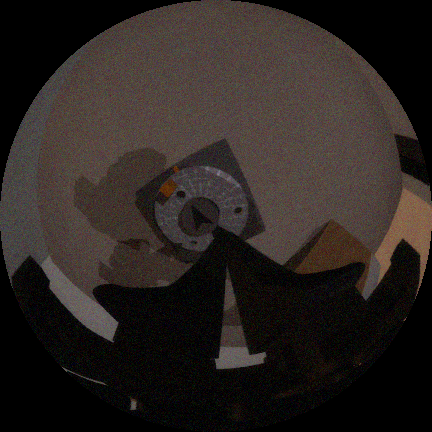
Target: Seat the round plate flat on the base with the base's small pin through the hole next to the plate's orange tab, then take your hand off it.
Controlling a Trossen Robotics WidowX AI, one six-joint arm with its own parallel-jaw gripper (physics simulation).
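Frame: origin at the arm's base, x right, y ahead, z up, level; metres.
Where they show: gripper, between the fingertips: (224,237).
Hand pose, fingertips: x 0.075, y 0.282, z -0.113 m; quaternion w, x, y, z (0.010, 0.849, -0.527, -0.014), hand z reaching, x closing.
Observation:
Each offset is from my fingertips to the top centre of the thing. "spot": to the spot under its first point. Level surfaces: height alone.
The grey round plate {dz -0.042, dx -0.019, dy +0.015 m} (230,192) lies over the dark square base {spot: dz -0.072, dx +0.050, dy +0.020 m} (222,154), with base corners showing around it. The plate's orange tab {dz -0.042, dx +0.000, dy +0.056 m} (168,188) is at its upper left, and the hole {spot: dz -0.072, dx -0.010, dy +0.044 m} (180,194) next to the tab looks dark. The small pin cannot be made out. A small orange mark {spot: dz -0.071, dx +0.015, dy +0.059 m} (176,169) shows on the base just beyond the plate's rim, a little clockwise of the tab. Whether the plate is fully flat cannot be told. My gripper (224,237) is shut and empty, its tips in front of the plate's near right part, hiding some of the rim.
A brown block (337,245) stands to the right of the base, partly behind the finger. Dark shadows fall on the table {dz -0.096 m} (300,100) left of the base. A tan surface (407,220) and a dark object (412,152) show at the far right edge.

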